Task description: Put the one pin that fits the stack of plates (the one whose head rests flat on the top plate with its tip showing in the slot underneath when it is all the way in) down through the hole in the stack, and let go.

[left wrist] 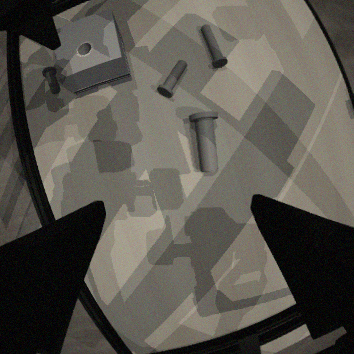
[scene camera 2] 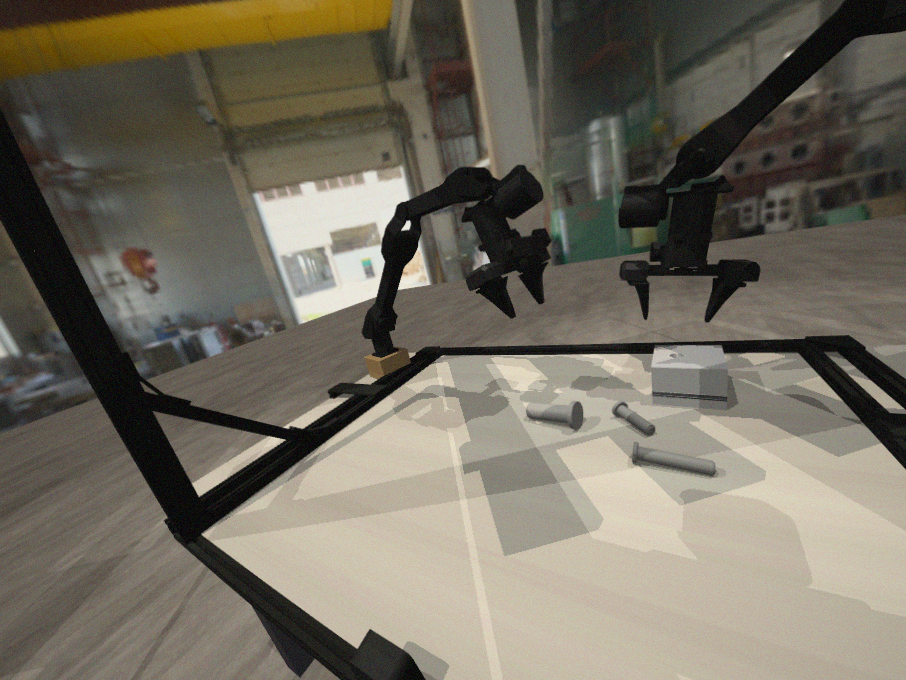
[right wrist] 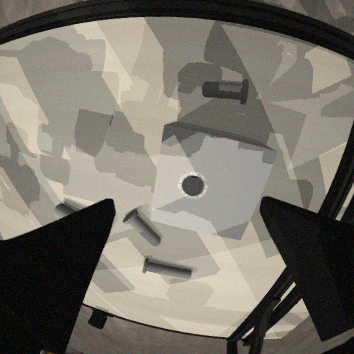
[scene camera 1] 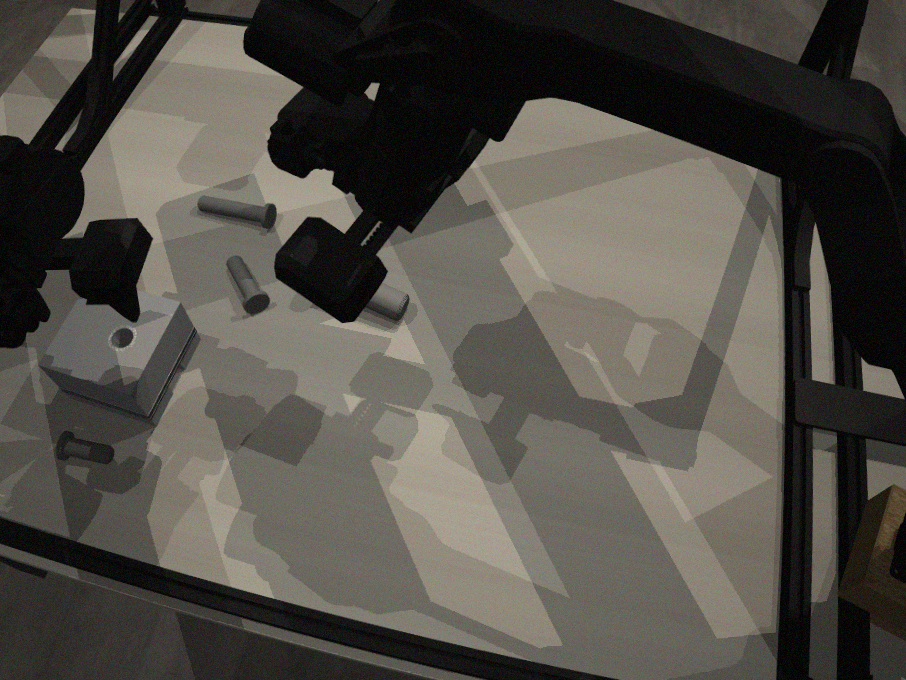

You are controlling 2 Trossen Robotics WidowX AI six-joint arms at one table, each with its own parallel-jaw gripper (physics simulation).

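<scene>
The grey stack of plates (scene camera 1: 80,344) (scene camera 2: 687,376) (left wrist: 102,32) (right wrist: 225,175) has a round hole (scene camera 1: 122,337) (left wrist: 84,48) (right wrist: 193,185) in its top. A long thin pin (scene camera 1: 232,210) (scene camera 2: 676,461) (left wrist: 213,47) (right wrist: 168,269), a shorter pin (scene camera 1: 242,277) (scene camera 2: 635,418) (left wrist: 174,77) (right wrist: 146,229) and a thick wide-headed pin (scene camera 1: 389,301) (scene camera 2: 552,414) (left wrist: 206,146) lie beside it. A short dark pin (scene camera 1: 87,450) (left wrist: 52,81) (right wrist: 222,90) lies on its other side. My right gripper (scene camera 2: 676,319) (right wrist: 188,205) is open and empty, above the stack. My left gripper (scene camera 2: 528,309) (left wrist: 178,205) is open and empty, above the table near the thick pin.
A black frame (scene camera 1: 796,512) (scene camera 2: 585,349) runs around the table edge. A wooden block (scene camera 1: 874,556) (scene camera 2: 387,363) sits under the left arm's base, outside the frame. In scene camera 1 the left arm reaches across the top and its finger covers part of the thick pin.
</scene>
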